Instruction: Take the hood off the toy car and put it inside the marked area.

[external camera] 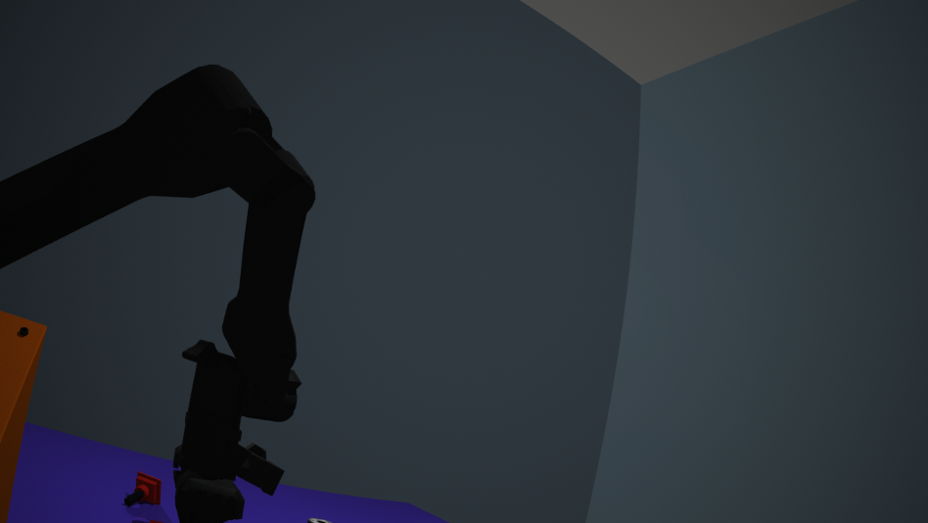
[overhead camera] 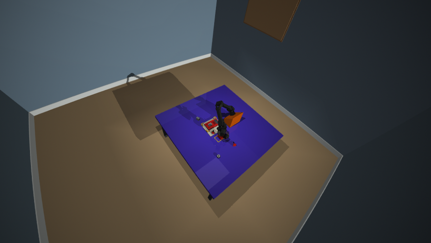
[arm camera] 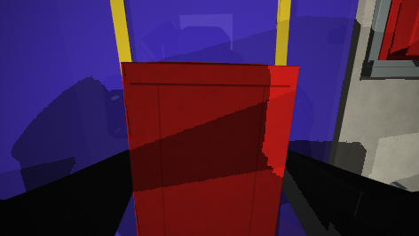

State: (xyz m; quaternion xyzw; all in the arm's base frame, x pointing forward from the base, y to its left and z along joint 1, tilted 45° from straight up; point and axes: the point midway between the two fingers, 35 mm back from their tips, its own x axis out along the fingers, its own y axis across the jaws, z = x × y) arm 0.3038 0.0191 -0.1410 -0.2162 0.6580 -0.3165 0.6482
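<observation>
My gripper tip is now 1 cm below the red hood. From my gripper tip the other things lie so: wheel: 23 cm ahead, 18 cm to the left.
</observation>
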